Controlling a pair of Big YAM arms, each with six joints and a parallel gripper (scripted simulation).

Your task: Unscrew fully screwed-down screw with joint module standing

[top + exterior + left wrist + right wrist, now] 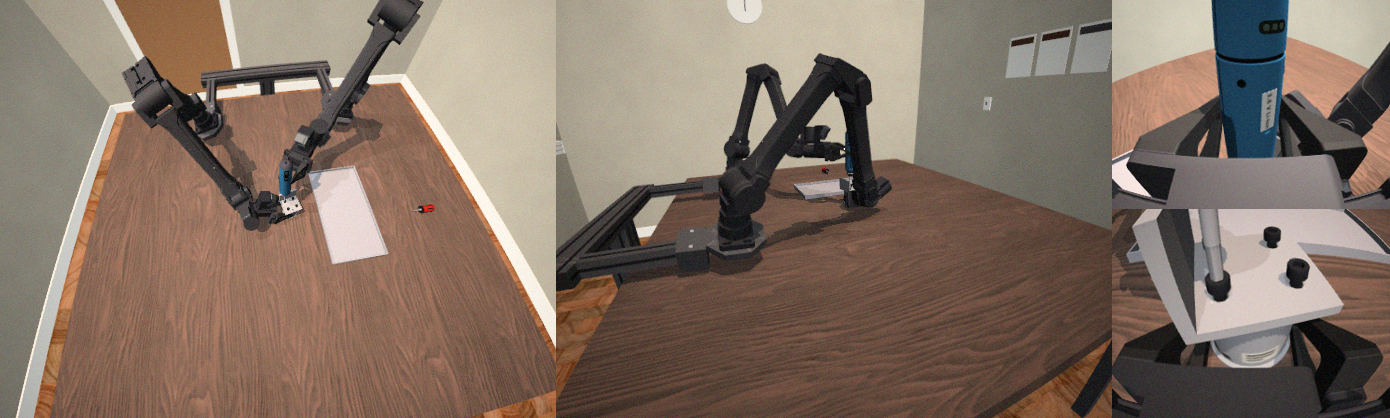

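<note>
Right now the joint module body is 10 mm above my right hand. Round my right hand: bracket (50 mm above); flat tray (30 mm ahead, 230 mm to the left, 20 mm below); small red-handled screwdriver (70 mm ahead, 570 mm to the left, 10 mm below).
</note>
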